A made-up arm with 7 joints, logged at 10 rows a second.
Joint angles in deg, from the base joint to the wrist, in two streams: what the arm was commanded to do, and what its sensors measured. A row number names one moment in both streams.
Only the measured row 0 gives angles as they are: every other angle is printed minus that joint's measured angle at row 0.
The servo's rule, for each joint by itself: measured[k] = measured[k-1] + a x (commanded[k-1-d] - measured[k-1]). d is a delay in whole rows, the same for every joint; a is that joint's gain. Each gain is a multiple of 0.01, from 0.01 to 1. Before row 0 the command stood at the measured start. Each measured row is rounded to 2 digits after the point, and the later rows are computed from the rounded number. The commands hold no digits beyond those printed.
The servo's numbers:
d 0
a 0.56 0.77 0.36 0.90 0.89 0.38 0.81
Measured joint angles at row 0: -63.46 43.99 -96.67 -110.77 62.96 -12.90 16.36
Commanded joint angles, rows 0 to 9: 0.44 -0.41 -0.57 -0.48 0.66 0.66 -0.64; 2.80 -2.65 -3.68 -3.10 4.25 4.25 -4.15; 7.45 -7.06 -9.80 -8.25 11.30 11.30 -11.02; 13.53 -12.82 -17.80 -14.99 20.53 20.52 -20.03; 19.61 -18.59 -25.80 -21.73 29.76 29.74 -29.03; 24.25 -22.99 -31.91 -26.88 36.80 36.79 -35.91; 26.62 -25.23 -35.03 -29.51 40.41 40.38 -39.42; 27.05 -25.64 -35.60 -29.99 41.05 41.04 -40.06; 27.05 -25.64 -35.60 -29.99 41.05 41.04 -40.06; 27.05 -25.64 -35.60 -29.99 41.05 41.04 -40.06
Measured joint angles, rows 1 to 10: 0.25 -0.32 -0.21 -0.43 0.59 0.25 -0.52; 1.68 -2.11 -1.46 -2.83 3.85 1.77 -3.46; 4.91 -5.92 -4.46 -7.71 10.48 5.39 -9.58; 9.74 -11.23 -9.26 -14.26 19.42 11.14 -18.04; 15.27 -16.90 -15.21 -20.98 28.62 18.21 -26.94; 20.30 -21.59 -21.22 -26.29 35.90 25.27 -34.21; 23.84 -24.39 -26.19 -29.19 39.91 31.01 -38.43; 25.64 -25.35 -29.58 -29.91 40.92 34.82 -39.75; 26.43 -25.57 -31.75 -29.98 41.04 37.18 -40.00; 26.78 -25.62 -33.14 -29.99 41.05 38.65 -40.05
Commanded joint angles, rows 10 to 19: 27.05 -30.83 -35.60 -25.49 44.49 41.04 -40.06; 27.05 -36.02 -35.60 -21.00 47.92 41.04 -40.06; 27.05 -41.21 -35.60 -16.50 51.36 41.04 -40.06; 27.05 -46.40 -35.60 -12.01 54.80 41.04 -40.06; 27.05 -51.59 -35.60 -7.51 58.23 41.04 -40.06; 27.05 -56.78 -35.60 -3.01 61.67 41.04 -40.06; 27.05 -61.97 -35.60 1.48 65.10 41.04 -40.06; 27.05 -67.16 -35.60 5.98 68.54 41.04 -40.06; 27.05 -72.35 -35.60 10.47 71.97 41.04 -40.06; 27.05 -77.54 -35.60 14.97 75.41 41.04 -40.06
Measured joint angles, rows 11 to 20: 26.93 -29.63 -34.03 -25.94 44.11 39.56 -40.06; 27.00 -34.55 -34.60 -21.49 47.50 40.12 -40.06; 27.03 -39.68 -34.96 -17.00 50.94 40.47 -40.06; 27.04 -44.85 -35.19 -12.51 54.38 40.69 -40.06; 27.05 -50.04 -35.34 -8.01 57.81 40.82 -40.06; 27.05 -55.23 -35.43 -3.51 61.25 40.90 -40.06; 27.05 -60.42 -35.49 0.98 64.68 40.95 -40.06; 27.05 -65.61 -35.53 5.48 68.12 40.98 -40.06; 27.05 -70.80 -35.56 9.97 71.55 41.00 -40.06; 27.05 -75.99 -35.57 14.47 74.99 41.02 -40.06
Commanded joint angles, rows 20 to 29: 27.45 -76.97 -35.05 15.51 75.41 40.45 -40.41; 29.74 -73.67 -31.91 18.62 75.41 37.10 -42.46; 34.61 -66.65 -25.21 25.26 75.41 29.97 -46.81; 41.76 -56.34 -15.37 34.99 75.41 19.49 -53.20; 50.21 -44.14 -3.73 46.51 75.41 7.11 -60.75; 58.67 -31.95 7.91 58.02 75.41 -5.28 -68.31; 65.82 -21.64 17.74 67.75 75.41 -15.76 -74.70; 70.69 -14.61 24.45 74.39 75.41 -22.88 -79.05; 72.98 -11.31 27.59 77.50 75.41 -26.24 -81.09; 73.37 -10.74 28.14 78.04 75.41 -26.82 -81.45
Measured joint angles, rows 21 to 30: 27.27 -76.74 -35.38 15.41 75.36 40.80 -40.34; 28.65 -74.38 -34.13 18.30 75.40 39.39 -42.06; 31.99 -68.43 -30.92 24.56 75.41 35.81 -45.91; 37.46 -59.12 -25.32 33.95 75.41 29.61 -51.81; 44.60 -47.59 -17.55 45.25 75.41 21.06 -59.05; 52.48 -35.55 -8.38 56.74 75.41 11.05 -66.55; 59.95 -24.84 1.02 66.65 75.41 0.86 -73.15; 65.96 -16.96 9.45 73.62 75.41 -8.16 -77.93; 69.89 -12.61 15.98 77.11 75.41 -15.03 -80.49; 71.84 -11.17 20.36 77.95 75.41 -19.51 -81.27
